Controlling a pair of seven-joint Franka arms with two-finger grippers.
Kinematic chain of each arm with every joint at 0, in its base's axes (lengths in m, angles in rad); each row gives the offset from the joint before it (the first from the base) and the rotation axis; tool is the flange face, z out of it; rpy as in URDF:
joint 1: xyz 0 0 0.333 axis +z
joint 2: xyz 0 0 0 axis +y
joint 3: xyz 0 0 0.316 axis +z
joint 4: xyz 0.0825 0 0 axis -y
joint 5: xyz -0.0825 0 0.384 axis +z
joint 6: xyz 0 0 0 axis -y
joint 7: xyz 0.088 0 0 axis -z
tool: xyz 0 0 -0.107 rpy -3.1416 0 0
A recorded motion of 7 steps. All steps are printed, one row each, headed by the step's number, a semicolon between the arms.
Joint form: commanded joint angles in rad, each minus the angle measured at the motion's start. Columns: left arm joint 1, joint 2, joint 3, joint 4, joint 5, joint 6, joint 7; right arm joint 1, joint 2, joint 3, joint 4, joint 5, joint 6, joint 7.
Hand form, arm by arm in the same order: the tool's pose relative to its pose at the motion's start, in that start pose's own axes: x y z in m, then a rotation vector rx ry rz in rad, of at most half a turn. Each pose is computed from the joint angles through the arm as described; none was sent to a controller.
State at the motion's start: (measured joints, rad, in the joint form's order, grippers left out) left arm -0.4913 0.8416 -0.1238 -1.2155 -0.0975 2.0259 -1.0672; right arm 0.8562 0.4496 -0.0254 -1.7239 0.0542 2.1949 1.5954
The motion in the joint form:
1: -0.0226 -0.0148 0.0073 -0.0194 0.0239 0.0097 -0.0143; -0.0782 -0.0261 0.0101 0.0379 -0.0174 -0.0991 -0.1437
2: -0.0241 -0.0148 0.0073 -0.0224 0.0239 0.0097 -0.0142; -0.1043 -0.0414 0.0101 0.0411 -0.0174 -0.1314 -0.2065
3: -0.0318 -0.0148 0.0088 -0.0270 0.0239 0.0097 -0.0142; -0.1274 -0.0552 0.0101 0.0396 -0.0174 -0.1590 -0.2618
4: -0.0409 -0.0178 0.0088 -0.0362 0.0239 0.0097 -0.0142; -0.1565 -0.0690 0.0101 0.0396 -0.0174 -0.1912 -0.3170
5: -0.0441 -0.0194 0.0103 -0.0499 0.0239 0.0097 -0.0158; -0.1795 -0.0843 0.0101 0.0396 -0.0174 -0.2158 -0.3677
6: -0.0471 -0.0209 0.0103 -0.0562 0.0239 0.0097 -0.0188; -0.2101 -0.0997 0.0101 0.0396 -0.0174 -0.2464 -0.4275
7: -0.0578 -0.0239 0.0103 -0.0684 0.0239 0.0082 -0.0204; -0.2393 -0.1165 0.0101 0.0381 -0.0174 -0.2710 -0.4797
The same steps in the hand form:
1: -0.0123 0.0032 -0.0001 0.0121 0.0262 0.0145; 0.0451 -0.0001 -0.0274 -0.0337 0.0069 -0.0863
2: -0.0134 0.0030 0.0015 0.0150 0.0248 0.0158; 0.0618 0.0032 -0.0368 -0.0468 0.0038 -0.1234
3: -0.0180 0.0041 0.0046 0.0208 0.0234 0.0220; 0.0765 0.0076 -0.0435 -0.0612 -0.0003 -0.1559
4: -0.0249 0.0051 0.0079 0.0279 0.0206 0.0307; 0.0948 0.0130 -0.0506 -0.0782 -0.0063 -0.1822
5: -0.0271 0.0029 0.0134 0.0398 0.0164 0.0304; 0.1090 0.0177 -0.0592 -0.0862 -0.0113 -0.2102
6: -0.0296 0.0026 0.0156 0.0447 0.0144 0.0300; 0.1277 0.0243 -0.0675 -0.0992 -0.0191 -0.2397
7: -0.0377 0.0031 0.0206 0.0562 0.0098 0.0384; 0.1452 0.0311 -0.0764 -0.1062 -0.0258 -0.2631

